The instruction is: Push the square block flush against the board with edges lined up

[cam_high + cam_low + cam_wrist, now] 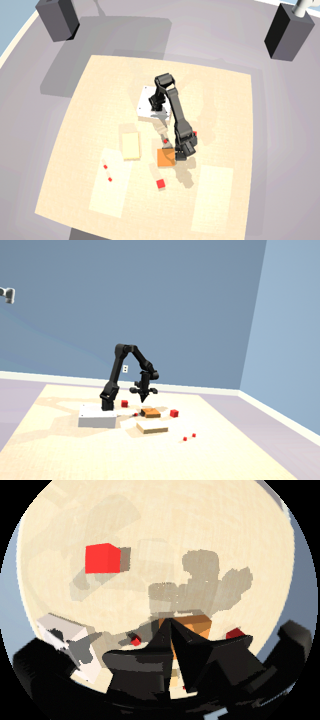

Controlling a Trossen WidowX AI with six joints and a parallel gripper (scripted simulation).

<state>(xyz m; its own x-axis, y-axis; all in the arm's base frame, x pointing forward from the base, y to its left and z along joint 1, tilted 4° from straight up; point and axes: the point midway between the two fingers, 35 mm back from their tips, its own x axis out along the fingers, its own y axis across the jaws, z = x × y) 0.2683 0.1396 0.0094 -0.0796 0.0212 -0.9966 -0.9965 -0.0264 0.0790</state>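
Now: gripper tip 8 cm to the left of the square block, 4 cm short of it and 4 cm above it. The rest, counted from my gripper tip: pale cream board: 29 cm to the right, 4 cm below, 3 cm behind.
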